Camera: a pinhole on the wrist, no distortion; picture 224 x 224 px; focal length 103.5 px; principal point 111.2 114.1 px. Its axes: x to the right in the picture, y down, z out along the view. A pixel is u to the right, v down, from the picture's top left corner.
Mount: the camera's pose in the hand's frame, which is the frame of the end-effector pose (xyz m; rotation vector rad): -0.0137 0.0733 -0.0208 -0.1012 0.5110 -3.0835
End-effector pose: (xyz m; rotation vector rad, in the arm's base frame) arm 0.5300 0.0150 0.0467 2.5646 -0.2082 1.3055
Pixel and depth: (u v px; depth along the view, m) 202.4 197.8 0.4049
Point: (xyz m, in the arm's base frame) 0.6347 0.2981 -0.4474
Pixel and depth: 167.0 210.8 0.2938
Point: 0.6473 0.2380 -0.2221
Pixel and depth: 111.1 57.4 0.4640
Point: 0.8861 -0.2874 -0.1954
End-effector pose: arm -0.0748 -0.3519 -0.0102 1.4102 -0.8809 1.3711
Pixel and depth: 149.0 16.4 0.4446
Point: -0.2312 -0.9805 -0.0685
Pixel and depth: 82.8 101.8 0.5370
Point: 0.1296 -0.7947 0.1892
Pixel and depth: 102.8 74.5 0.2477
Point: -0.0776 -0.6040 0.0424
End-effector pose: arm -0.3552 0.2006 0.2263 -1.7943 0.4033 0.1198
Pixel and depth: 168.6 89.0 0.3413
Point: -0.4916 0.5552 0.1551
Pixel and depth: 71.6 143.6 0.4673
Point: -0.0581 0.5516 0.2554
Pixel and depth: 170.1 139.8 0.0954
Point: -0.4104 0.2716 0.2097
